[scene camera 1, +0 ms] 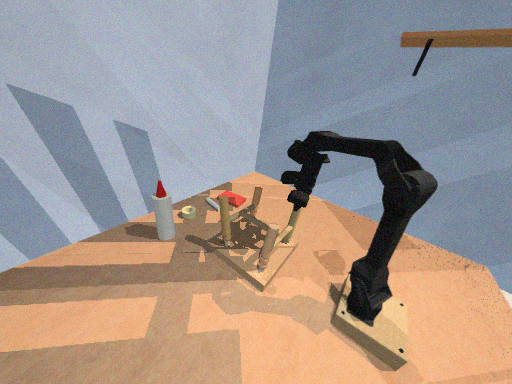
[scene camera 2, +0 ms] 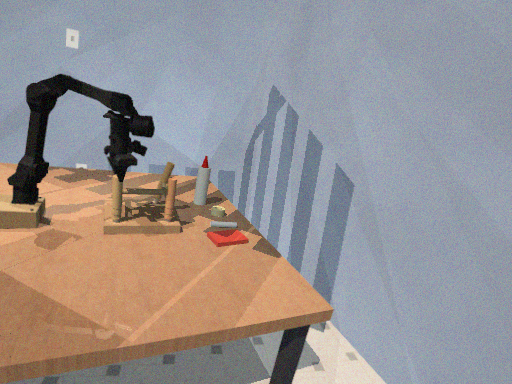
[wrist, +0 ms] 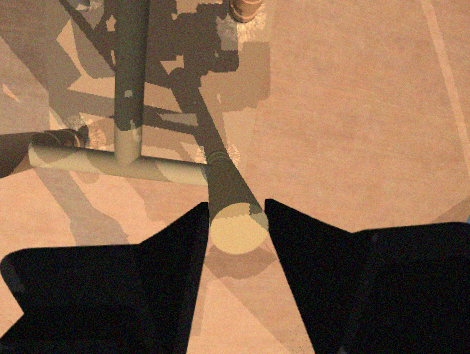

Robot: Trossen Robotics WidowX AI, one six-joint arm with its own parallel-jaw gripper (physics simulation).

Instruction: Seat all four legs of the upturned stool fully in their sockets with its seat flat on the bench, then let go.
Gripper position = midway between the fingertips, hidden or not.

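Scene camera 1 shows me my gripper (scene camera 1: 296, 208). I can see the gripper (scene camera 2: 119, 180) from another place as well, and the wrist view gives me a sight of my gripper (wrist: 236, 207) too.
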